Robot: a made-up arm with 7 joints. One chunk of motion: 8 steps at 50 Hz.
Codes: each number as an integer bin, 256 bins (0 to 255) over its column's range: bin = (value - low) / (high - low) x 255, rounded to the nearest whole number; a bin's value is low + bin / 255 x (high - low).
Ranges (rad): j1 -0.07..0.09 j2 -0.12..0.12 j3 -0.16..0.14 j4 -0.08..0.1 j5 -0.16..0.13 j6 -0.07..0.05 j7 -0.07..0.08
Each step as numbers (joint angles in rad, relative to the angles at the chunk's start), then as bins.
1 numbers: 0.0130 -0.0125 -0.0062 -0.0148 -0.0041 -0.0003 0.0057
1 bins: 132 114 131 92 137 148 129
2 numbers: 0.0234 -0.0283 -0.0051 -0.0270 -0.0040 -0.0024 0.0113
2 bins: 149 97 132 75 137 144 138
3 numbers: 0.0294 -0.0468 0.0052 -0.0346 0.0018 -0.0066 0.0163
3 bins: 158 78 140 64 142 135 147
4 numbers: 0.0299 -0.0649 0.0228 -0.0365 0.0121 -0.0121 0.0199
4 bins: 159 59 155 62 151 123 153
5 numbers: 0.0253 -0.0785 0.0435 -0.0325 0.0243 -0.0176 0.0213
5 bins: 152 44 173 67 162 111 155
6 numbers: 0.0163 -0.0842 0.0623 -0.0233 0.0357 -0.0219 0.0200
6 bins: 138 38 189 80 172 102 153
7 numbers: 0.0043 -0.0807 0.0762 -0.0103 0.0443 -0.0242 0.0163
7 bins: 118 42 201 99 180 97 147
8 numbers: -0.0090 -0.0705 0.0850 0.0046 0.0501 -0.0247 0.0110
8 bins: 97 53 208 120 185 96 138
